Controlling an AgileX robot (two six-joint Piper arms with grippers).
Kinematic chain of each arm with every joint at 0, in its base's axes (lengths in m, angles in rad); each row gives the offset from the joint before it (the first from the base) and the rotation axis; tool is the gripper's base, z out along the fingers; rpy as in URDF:
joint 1: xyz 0 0 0.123 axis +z
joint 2: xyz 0 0 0 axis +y
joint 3: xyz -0.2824 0 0.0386 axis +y
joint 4: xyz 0.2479 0 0.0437 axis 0.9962 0 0.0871
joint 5: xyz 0 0 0 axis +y
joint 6: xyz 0.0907 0 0.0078 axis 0.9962 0 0.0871
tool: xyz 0 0 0 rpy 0 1.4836 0
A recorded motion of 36 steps. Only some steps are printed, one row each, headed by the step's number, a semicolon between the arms.
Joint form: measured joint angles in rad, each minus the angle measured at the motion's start. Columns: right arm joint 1, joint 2, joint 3, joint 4, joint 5, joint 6; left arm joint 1, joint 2, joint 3, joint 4, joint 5, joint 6.
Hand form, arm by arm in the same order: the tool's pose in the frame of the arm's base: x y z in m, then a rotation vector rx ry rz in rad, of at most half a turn. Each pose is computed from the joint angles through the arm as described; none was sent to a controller.
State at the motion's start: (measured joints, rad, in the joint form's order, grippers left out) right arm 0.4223 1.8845 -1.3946 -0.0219 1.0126 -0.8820; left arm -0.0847 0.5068 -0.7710 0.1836 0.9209 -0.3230
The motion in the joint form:
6: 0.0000 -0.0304 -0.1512 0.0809 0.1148 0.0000; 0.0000 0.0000 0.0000 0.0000 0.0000 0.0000
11: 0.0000 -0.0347 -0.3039 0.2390 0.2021 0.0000; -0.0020 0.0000 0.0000 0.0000 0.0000 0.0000
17: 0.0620 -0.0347 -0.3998 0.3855 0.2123 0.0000; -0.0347 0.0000 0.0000 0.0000 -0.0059 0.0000
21: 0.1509 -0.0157 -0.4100 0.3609 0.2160 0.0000; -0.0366 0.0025 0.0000 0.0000 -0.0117 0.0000
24: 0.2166 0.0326 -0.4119 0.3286 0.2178 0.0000; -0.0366 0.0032 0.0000 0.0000 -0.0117 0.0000
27: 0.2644 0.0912 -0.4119 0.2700 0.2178 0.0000; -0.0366 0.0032 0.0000 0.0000 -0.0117 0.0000
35: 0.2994 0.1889 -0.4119 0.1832 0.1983 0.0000; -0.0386 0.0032 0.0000 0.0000 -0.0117 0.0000
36: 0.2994 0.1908 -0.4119 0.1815 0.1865 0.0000; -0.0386 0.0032 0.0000 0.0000 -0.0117 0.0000
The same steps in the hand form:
6: 0.3496 0.1624 0.2611 -1.7451 2.3318 0.0055; 0.0767 0.0068 0.3527 -0.2197 2.1141 -0.0194
11: 0.3507 0.1777 0.3045 -1.6495 2.2663 0.2001; 0.0768 0.0066 0.3527 -0.2176 2.1144 -0.0206
17: 0.3381 0.2123 0.3347 -1.6291 2.1258 0.3840; 0.0772 0.0040 0.3531 -0.1818 2.1121 -0.0414
21: 0.3225 0.2421 0.3291 -1.7438 2.0705 0.3826; 0.0781 0.0037 0.3534 -0.1786 2.1092 -0.0434
24: 0.3151 0.2663 0.3091 -1.8511 2.0596 0.3693; 0.0782 0.0037 0.3533 -0.1786 2.1099 -0.0433
27: 0.3128 0.2837 0.2833 -1.9562 2.0665 0.3120; 0.0782 0.0037 0.3533 -0.1786 2.1099 -0.0433
35: 0.3189 0.2989 0.2402 -2.0700 2.0916 0.2081; 0.0782 0.0035 0.3533 -0.1765 2.1101 -0.0444
36: 0.3200 0.2996 0.2395 -2.0628 2.0855 0.2035; 0.0782 0.0035 0.3533 -0.1765 2.1101 -0.0444

